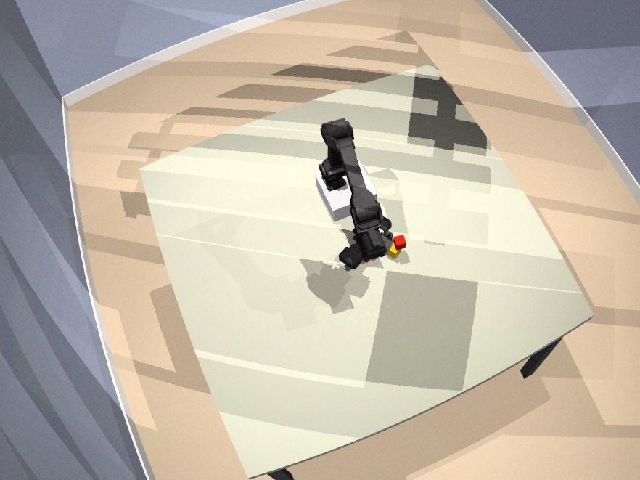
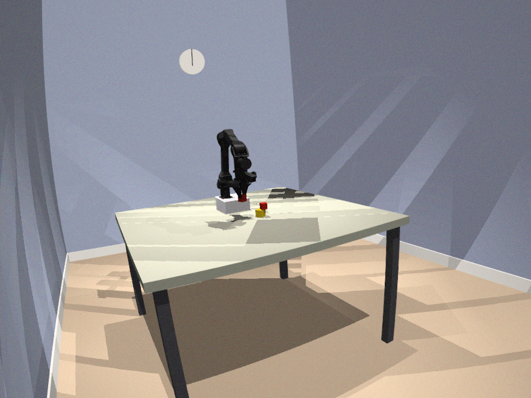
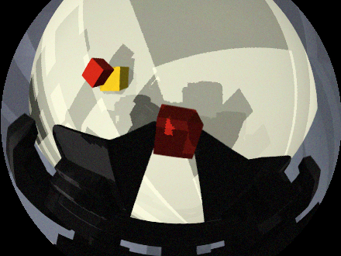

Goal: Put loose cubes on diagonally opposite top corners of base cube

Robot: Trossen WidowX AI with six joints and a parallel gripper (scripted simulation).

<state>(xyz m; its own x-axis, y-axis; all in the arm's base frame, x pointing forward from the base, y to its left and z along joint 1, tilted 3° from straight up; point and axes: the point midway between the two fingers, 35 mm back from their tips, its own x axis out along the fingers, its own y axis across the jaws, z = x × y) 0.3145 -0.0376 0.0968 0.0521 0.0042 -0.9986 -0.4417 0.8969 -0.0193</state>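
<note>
My gripper tip is 30 mm past the yellow cube, 110 mm to the right of it and 100 mm above it.
</note>
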